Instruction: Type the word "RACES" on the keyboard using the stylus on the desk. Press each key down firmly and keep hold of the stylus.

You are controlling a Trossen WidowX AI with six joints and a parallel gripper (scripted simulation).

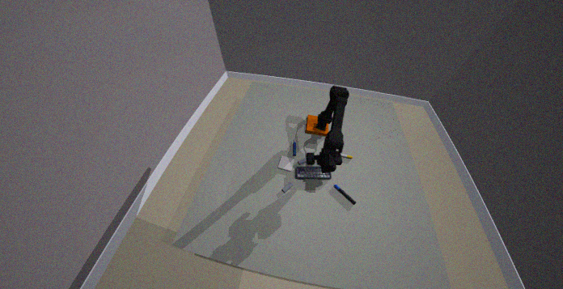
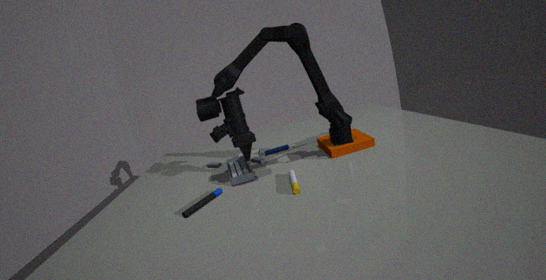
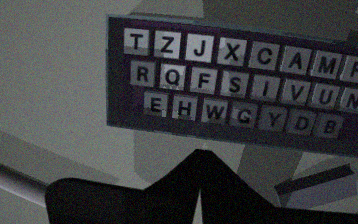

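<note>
The blue stylus lies 19 cm to the right of my gripper tip, 10 cm behind it and 4 cm below it. From my gripper tip the other things lie so: grey block 18 cm ahead, 13 cm to the right, 4 cm below; white-and-yellow marker 14 cm to the left, 14 cm behind, 4 cm below; white pad 19 cm to the right, 5 cm ahead, 4 cm below.
</note>
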